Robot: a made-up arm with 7 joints.
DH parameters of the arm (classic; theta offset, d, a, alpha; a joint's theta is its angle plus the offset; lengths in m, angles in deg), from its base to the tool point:
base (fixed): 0 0 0 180
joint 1: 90 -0.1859 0.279 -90
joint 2: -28.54 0 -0.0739 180
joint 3: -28.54 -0.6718 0.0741 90
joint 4: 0 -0.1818 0.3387 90
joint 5: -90 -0.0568 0.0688 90
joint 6: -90 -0.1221 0.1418 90
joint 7: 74.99 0 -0.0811 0
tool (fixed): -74.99 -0.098 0 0
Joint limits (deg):
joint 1: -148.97..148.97
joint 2: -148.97..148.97
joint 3: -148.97..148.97
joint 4: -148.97..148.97
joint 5: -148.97..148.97
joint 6: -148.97..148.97
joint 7: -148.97..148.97
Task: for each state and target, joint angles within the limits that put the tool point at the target. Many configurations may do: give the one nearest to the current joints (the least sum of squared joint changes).
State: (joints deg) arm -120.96 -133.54 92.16 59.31 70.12 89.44 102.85
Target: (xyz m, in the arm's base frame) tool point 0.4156 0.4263 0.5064
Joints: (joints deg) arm -141.06 -148.97 114.08 71.60 51.46 81.31 105.84
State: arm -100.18 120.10 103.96 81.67 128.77 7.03 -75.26
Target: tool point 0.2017 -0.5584 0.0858
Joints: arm -54.05 105.69 121.11 51.48 140.04 14.85 -75.16
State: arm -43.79 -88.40 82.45 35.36 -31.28 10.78 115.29
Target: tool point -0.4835 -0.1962 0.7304
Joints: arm -35.69 -90.88 89.42 -3.63 -19.36 33.70 110.88
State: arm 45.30 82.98 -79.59 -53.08 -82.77 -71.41 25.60
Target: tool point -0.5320 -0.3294 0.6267
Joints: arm 6.98 63.35 -52.33 -10.19 -108.55 -46.63 21.30
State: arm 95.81 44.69 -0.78 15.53 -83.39 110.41 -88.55
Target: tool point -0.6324 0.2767 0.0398
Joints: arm 77.11 34.45 4.83 69.62 -76.61 126.12 -91.25
